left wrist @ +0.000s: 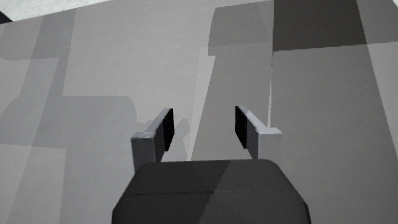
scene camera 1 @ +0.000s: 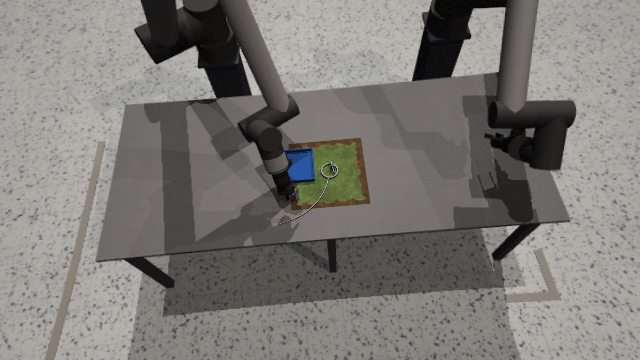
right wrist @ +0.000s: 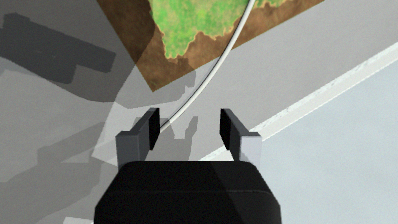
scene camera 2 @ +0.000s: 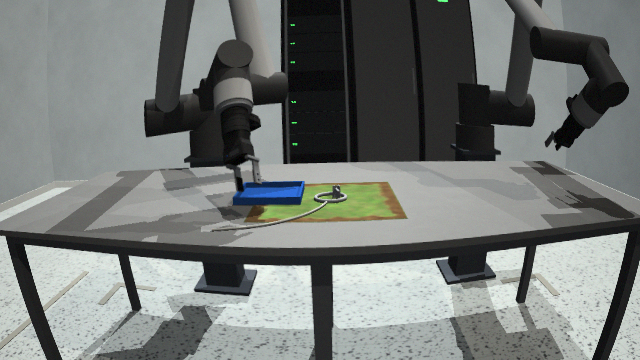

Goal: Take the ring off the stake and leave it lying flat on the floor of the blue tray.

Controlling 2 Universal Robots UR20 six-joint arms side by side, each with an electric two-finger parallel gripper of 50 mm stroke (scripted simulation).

Labels:
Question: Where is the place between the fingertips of my left gripper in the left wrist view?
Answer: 204, 120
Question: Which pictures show the blue tray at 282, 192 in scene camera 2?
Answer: Scene camera 1 and scene camera 2 only.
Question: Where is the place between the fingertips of my right gripper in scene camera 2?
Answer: At 248, 187

